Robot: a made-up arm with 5 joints. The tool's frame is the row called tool.
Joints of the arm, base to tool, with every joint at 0 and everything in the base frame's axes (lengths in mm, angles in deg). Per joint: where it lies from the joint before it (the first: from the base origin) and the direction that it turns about. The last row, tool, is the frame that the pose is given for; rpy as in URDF.
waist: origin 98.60 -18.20 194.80 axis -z
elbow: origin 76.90 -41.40 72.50 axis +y
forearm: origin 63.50 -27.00 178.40 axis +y
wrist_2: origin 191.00 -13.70 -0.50 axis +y
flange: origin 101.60 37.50 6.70 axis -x
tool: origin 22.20 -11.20 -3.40 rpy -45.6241 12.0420 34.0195
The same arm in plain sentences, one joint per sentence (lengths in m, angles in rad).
The arm has five revolute joints in a row. What follows holds with every joint at zero, and every direction is one of the base frame's.
The first joint is mounted 0.0986 m along +x and 0.0182 m along -y and 0.1948 m along +z from the base frame's origin and rotates about -z.
The second joint is mounted 0.0769 m along +x and 0.0414 m along -y and 0.0725 m along +z from the first joint and rotates about +y.
The third joint is mounted 0.0635 m along +x and 0.027 m along -y and 0.1784 m along +z from the second joint and rotates about +y.
The fourth joint is mounted 0.191 m along +x and 0.0137 m along -y and 0.0005 m along -z from the third joint and rotates about +y.
The fifth joint is mounted 0.1016 m along +x and 0.0375 m along +y and 0.0067 m along +z from the fourth joint and rotates about -x.
The tool frame, which is the frame that the pose is given for, is mounted 0.0222 m along +x and 0.0112 m along -y and 0.0034 m along -z from the fifth joint; its axes are the base frame's turned by roll -0.7963, pitch 0.2102 and yaw 0.5938 rad (as in URDF: about the fixed x, then y, then z).

